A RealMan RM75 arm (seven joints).
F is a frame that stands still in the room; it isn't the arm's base.
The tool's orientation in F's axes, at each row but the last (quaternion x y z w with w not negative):
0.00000, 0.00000, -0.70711, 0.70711
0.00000, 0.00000, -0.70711, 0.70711
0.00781, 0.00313, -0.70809, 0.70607
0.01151, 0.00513, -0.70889, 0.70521
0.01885, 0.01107, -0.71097, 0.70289
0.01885, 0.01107, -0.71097, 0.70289
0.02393, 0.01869, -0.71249, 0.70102
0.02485, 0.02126, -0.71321, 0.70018
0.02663, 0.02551, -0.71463, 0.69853
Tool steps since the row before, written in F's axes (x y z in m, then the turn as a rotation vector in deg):
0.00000, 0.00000, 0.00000, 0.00, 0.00, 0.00
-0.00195, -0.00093, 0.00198, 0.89, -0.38, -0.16
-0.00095, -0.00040, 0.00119, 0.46, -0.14, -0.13
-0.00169, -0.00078, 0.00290, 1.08, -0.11, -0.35
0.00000, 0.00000, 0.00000, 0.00, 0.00, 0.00
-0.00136, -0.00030, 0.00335, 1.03, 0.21, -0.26
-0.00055, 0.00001, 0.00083, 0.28, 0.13, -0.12
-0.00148, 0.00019, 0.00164, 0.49, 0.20, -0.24
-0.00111, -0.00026, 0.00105, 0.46, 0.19, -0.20
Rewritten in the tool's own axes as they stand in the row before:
0.00000, 0.00000, 0.00000, 0.00, 0.00, 0.00
0.00093, -0.00195, 0.00198, 0.38, 0.89, -0.16
0.00038, -0.00094, 0.00120, 0.14, 0.46, -0.13
0.00072, -0.00166, 0.00293, 0.11, 1.08, -0.36
0.00000, 0.00000, 0.00000, 0.00, 0.00, 0.00
0.00017, -0.00132, 0.00337, -0.21, 1.02, -0.28
-0.00005, -0.00054, 0.00083, -0.13, 0.28, -0.13
-0.00027, -0.00148, 0.00163, -0.19, 0.49, -0.26
0.00021, -0.00110, 0.00107, -0.19, 0.46, -0.21

